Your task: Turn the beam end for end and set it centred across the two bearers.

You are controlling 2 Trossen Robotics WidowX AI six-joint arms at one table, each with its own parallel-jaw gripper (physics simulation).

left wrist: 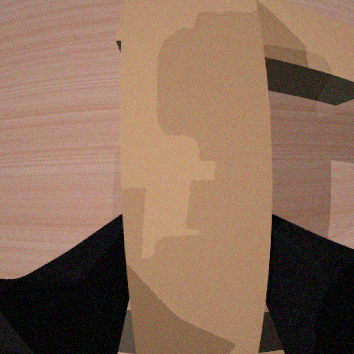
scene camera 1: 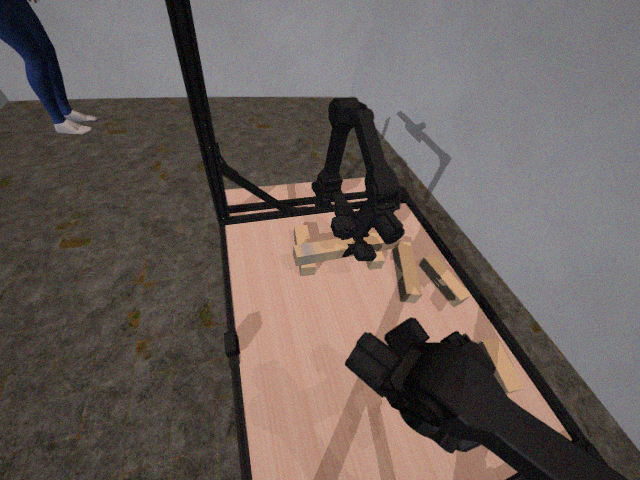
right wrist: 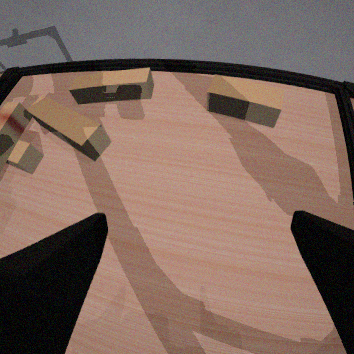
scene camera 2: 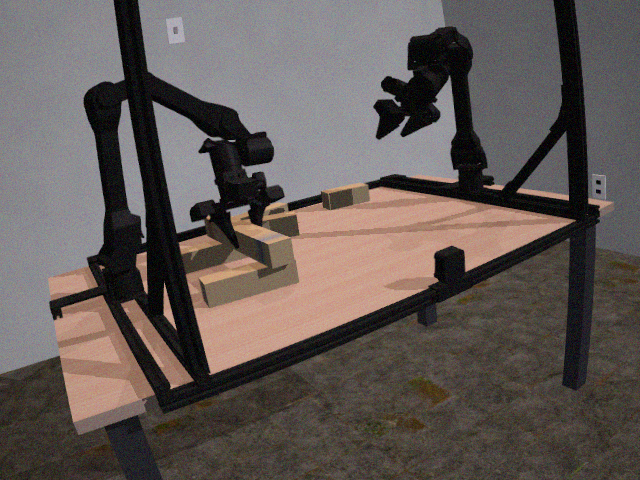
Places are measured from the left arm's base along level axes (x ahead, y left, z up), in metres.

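Where they show: left gripper, fingertip midpoint: (left wrist: 189,214) (scene camera 1: 340,250); right gripper, fingertip midpoint: (right wrist: 201,222) (scene camera 2: 389,137); left arm's base at its link origin: (scene camera 1: 322,202) (scene camera 2: 126,296); right arm's base at its link origin: (scene camera 2: 471,190).
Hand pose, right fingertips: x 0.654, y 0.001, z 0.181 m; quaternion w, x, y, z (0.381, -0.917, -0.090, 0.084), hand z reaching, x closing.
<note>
Things, the pixels of their top centre, and the offset from my right fingertips. "*": a spot on its surface instead.
- long wooden beam at its top centre: (left wrist: 200,308) (scene camera 2: 240,225) (scene camera 1: 350,242) 0.395 m back, 0.002 m right, 0.111 m down
- third block at its top centre: (right wrist: 246,89) (scene camera 2: 344,187) (scene camera 1: 502,363) 0.028 m ahead, 0.267 m left, 0.153 m down
- black upright post at a spot on its surface: (scene camera 2: 142,113) * 0.630 m back, 0.381 m right, 0.140 m up
The long wooden beam (scene camera 1: 320,251) (scene camera 2: 279,251) (left wrist: 200,100) lies across two wooden bearers. One bearer (scene camera 1: 308,269) (scene camera 2: 232,289) is under its blue-marked end, at the left in scene camera 1. The other bearer (scene camera 1: 376,261) (scene camera 2: 206,255) is nearer the red-banded end, which shows at the left edge of the right wrist view. My left gripper (scene camera 1: 361,242) (scene camera 2: 247,234) (left wrist: 189,214) is shut on the beam between the bearers, one finger against each long side. My right gripper (scene camera 1: 383,343) (scene camera 2: 391,136) (right wrist: 201,222) is open and empty, high above the table, away from the beam.
Two loose wooden blocks (scene camera 1: 408,273) (scene camera 1: 445,279) lie right of the beam in scene camera 1. A third block (scene camera 1: 504,366) (scene camera 2: 345,196) (right wrist: 245,97) lies farther along, near the frame's edge. A black upright post (scene camera 1: 193,103) (scene camera 2: 142,113) rises at the table's corner.
</note>
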